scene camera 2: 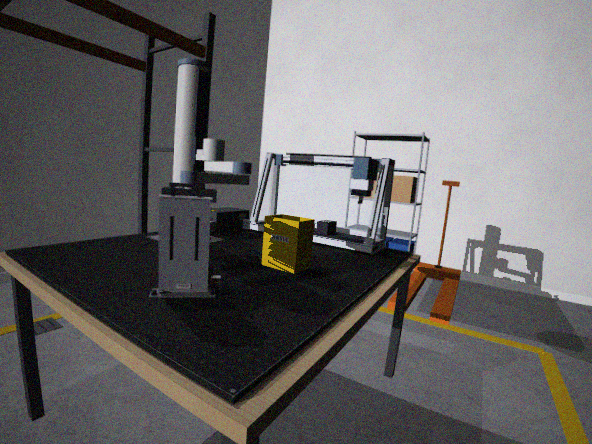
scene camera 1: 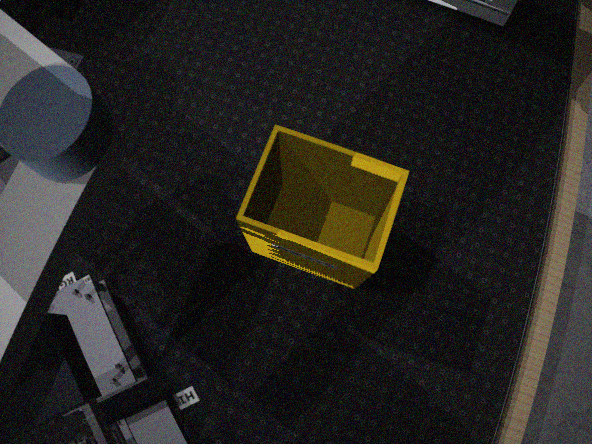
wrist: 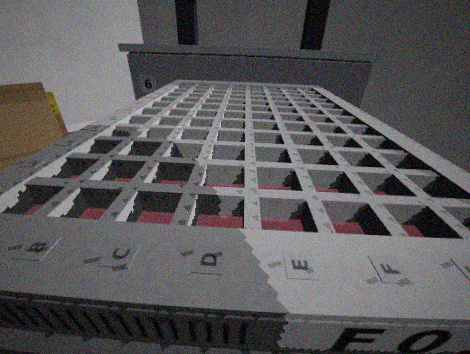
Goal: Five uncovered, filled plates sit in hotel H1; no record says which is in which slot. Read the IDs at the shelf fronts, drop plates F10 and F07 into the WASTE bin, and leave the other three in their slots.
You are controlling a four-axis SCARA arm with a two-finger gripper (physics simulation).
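Places are measured from the arm's base along level axes (x up, y back, z right), in centimetres.
Pixels of known places: gripper, fingertip midpoint: (wrist: 243, 150).
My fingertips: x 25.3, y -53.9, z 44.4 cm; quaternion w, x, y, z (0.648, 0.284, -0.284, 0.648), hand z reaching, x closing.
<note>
Behind a point stands the place of what it marks.
A filled white plate (wrist: 175, 280) fills most of the wrist view, seen very close from above its front edge. It is uncovered, with red in its nearer wells. Its front ID starts with F0; the last digit is cut off. Plates below it are hidden. In scene camera 1, the H1 tag (scene camera 1: 187, 397) @[x 1.3, y -54.8, z 31.7 cm] lies beside a pale part at the bottom edge; the plates cannot be made out there. The yellow WASTE bin (scene camera 1: 260, 245) @[x 9.8, y -58.5, z 8.4 cm] (scene camera 2: 287, 252) @[x 8.9, y -68.5, z 8.6 cm] stands upright, and no plate shows inside it. My gripper is open and empty at the hotel; its fingers are hidden in the wrist view behind the near plate.
The arm (scene camera 1: 45, 220) @[x 36.5, y -45.0, z 16.5 cm] (scene camera 2: 225, 167) @[x 39.0, y -36.5, z 11.0 cm] reaches over the table. A grey stand (scene camera 1: 100, 340) @[x 7.3, y -41.7, z 27.9 cm] by the RG tag (scene camera 1: 69, 281) @[x 1.3, y -31.0, z 22.5 cm] lies between arm and H1. A gantry machine (scene camera 2: 362, 169) @[x 44.0, y -75.0, z -46.5 cm] stands behind the bin. A brown box (wrist: 22, 117) shows at left in the wrist view.
</note>
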